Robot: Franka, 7 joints.
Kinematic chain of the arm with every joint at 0, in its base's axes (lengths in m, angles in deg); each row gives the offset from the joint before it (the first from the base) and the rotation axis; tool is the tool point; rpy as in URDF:
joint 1: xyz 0 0 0.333 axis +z
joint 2: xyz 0 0 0 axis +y
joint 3: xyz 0 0 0.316 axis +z
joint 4: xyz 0.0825 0 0 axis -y
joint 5: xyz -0.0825 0 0.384 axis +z
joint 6: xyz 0 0 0 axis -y
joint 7: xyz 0.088 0 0 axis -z
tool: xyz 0 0 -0.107 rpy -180 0 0
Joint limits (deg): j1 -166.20..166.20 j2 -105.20..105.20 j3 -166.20..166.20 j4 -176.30..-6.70 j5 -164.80..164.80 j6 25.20..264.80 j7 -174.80..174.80
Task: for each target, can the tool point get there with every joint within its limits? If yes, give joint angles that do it. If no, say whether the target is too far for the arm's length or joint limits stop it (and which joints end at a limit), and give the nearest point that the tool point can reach.
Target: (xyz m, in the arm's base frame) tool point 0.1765 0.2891 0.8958
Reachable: yes | joints -44.28 39.50 133.84 -107.39 -31.38 222.83 -98.25
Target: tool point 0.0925 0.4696 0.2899
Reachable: yes | joints 36.87 24.38 47.68 -113.12 -16.78 72.32 7.08
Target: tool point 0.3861 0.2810 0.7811
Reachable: yes | joints -27.14 -27.25 38.23 -108.45 -56.99 190.81 -61.52
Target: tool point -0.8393 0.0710 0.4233
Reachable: yes | joints 16.43 -72.71 109.55 -39.73 -66.43 157.22 -113.75
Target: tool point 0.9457 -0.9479 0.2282
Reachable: no: too far | nearest point 0.6041 -0.6055 0.2661 | short by 0.485 m
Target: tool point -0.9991 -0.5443 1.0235
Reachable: no: too far | nearest point -0.6440 -0.3509 0.7781 | short by 0.473 m
